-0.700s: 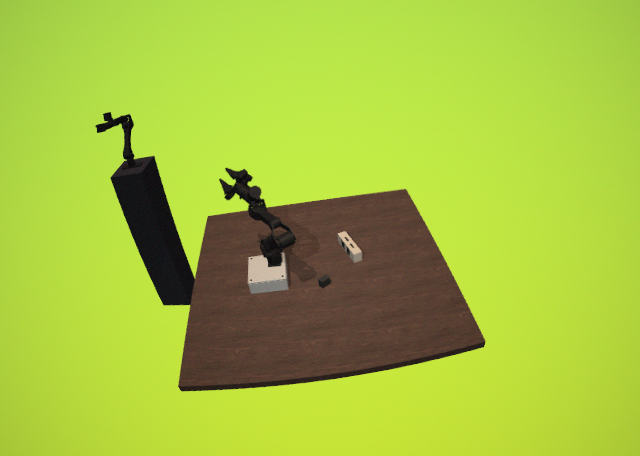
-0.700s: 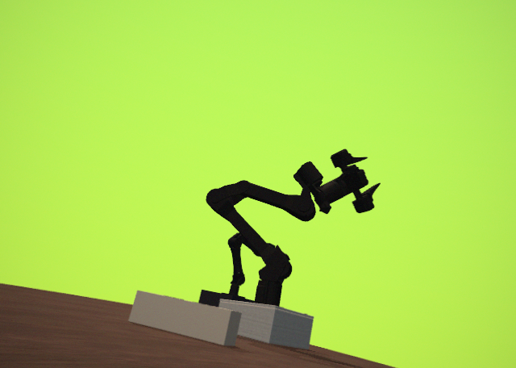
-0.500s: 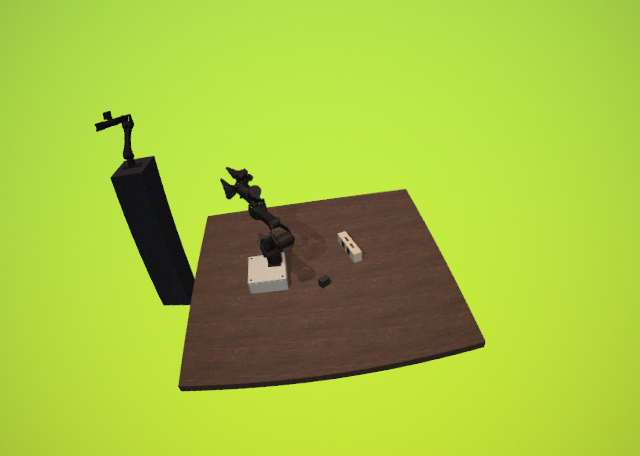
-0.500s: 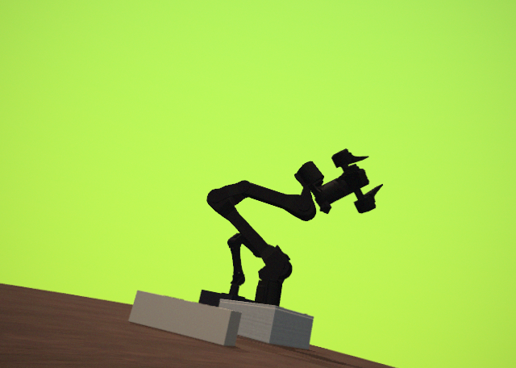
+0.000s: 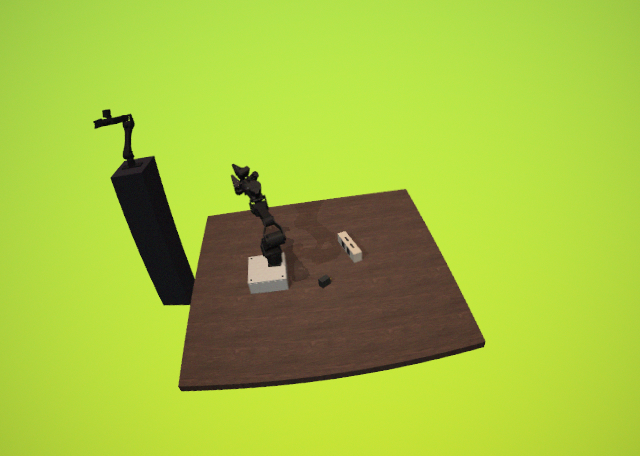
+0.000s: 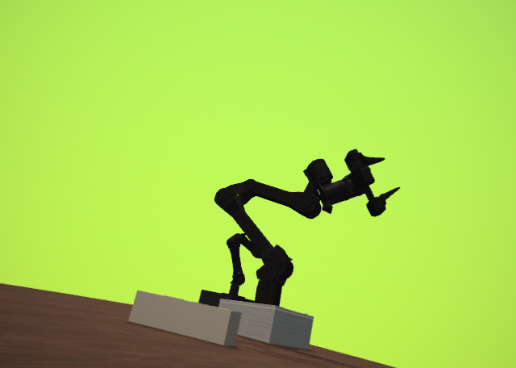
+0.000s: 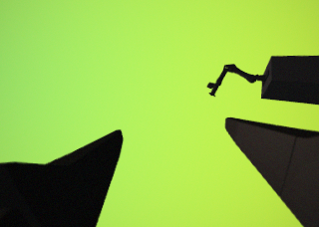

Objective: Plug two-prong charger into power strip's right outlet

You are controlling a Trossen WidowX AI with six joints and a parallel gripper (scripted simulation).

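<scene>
Now: the charger 48 cm below my gripper tip, 41 cm ahead of it and 30 cm to the right of it.
</scene>
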